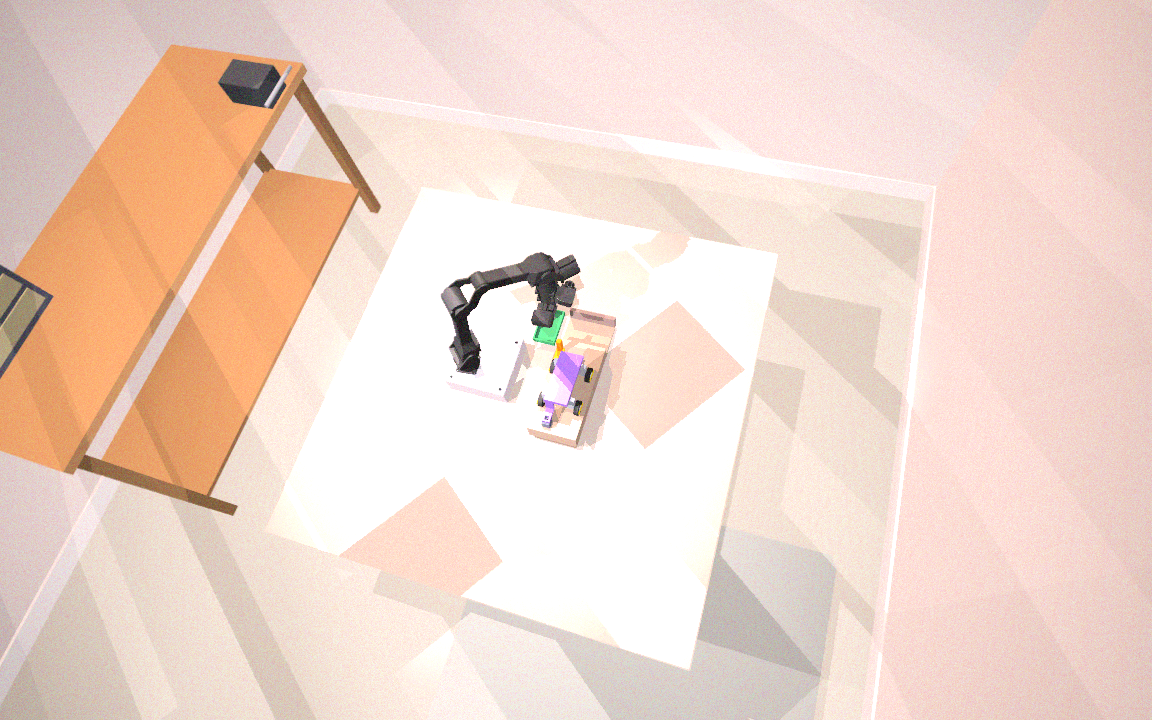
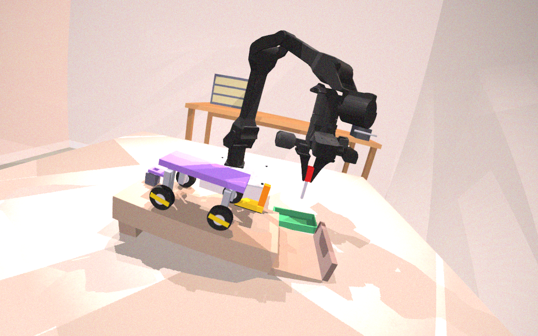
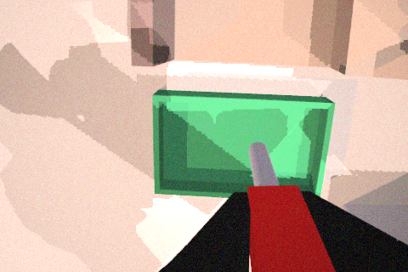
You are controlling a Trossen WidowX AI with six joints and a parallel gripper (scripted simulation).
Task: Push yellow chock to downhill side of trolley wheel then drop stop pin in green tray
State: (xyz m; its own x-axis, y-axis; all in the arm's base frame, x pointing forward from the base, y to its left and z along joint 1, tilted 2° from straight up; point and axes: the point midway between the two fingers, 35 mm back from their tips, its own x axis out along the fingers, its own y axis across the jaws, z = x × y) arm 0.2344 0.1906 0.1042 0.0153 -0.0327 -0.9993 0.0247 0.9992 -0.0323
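Now: the green tray 140 mm below my gripper tip and 30 mm behind it. The rest, counted from my gripper tip: yellow chock (120 mm to the right, 50 mm below, 40 mm ahead); then red-headed stop pin (right at my gripper tip); then brown end wall (110 mm ahead, 100 mm below, 50 mm to the left).
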